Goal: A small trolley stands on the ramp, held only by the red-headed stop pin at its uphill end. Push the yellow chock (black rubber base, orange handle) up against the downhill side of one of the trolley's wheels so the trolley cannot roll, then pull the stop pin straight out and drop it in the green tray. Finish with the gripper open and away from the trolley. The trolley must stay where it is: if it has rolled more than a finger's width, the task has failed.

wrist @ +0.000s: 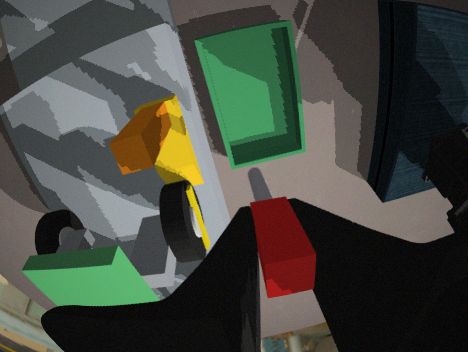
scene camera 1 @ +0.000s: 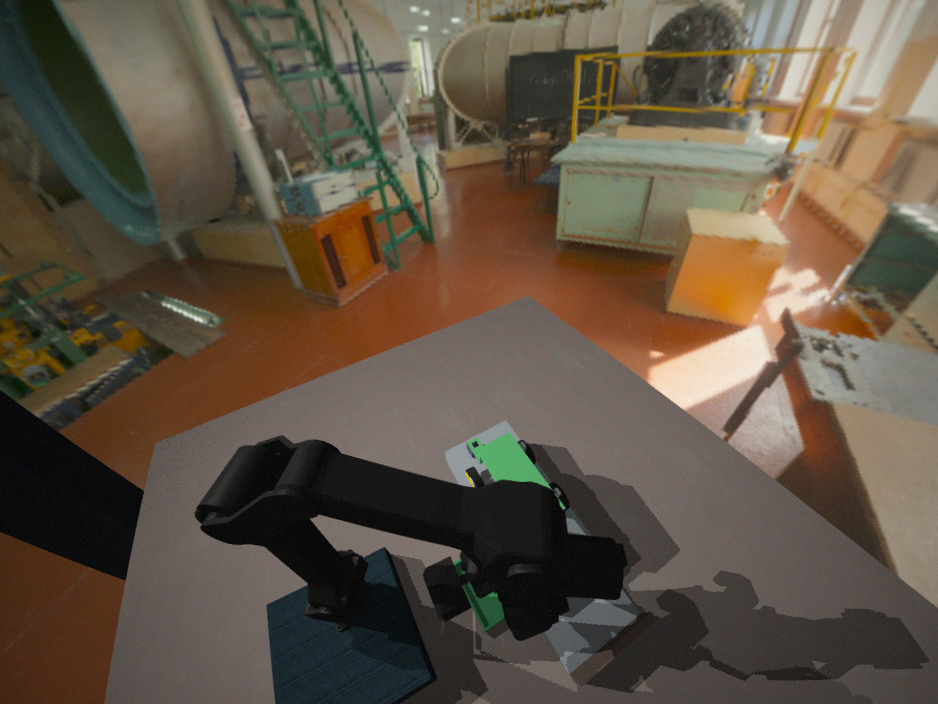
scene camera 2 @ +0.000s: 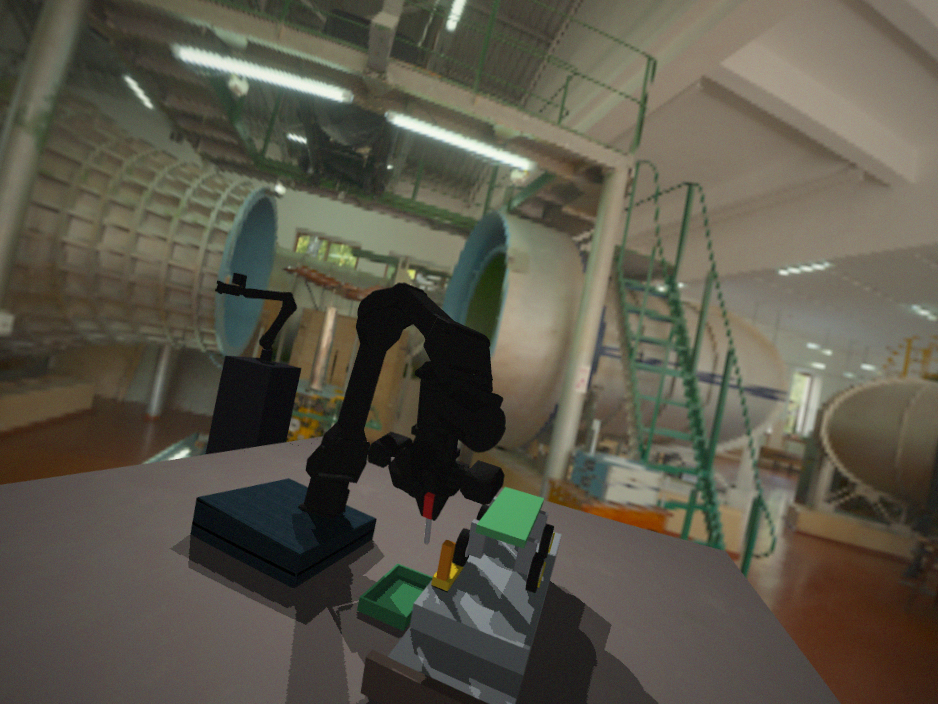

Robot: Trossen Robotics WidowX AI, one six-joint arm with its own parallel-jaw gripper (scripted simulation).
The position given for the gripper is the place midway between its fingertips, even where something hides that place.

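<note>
A yellow chock (scene camera 2: 443,579) is part of the scene, and the wrist view shows the chock (wrist: 157,135) too. The trolley (scene camera 2: 514,517) is visible as well; scene camera 1 has the trolley (scene camera 1: 504,458), as does the wrist view, with the trolley (wrist: 66,268). A green tray (scene camera 2: 399,594), a grey ramp (scene camera 2: 487,612) and a flat ramp foot (scene camera 1: 590,623) can also be seen. A red-headed stop pin (wrist: 288,261) is held by the gripper (scene camera 2: 429,517), and both the gripper (wrist: 268,212) in the wrist view and the gripper (scene camera 1: 491,560) in scene camera 1 are in sight.
</note>
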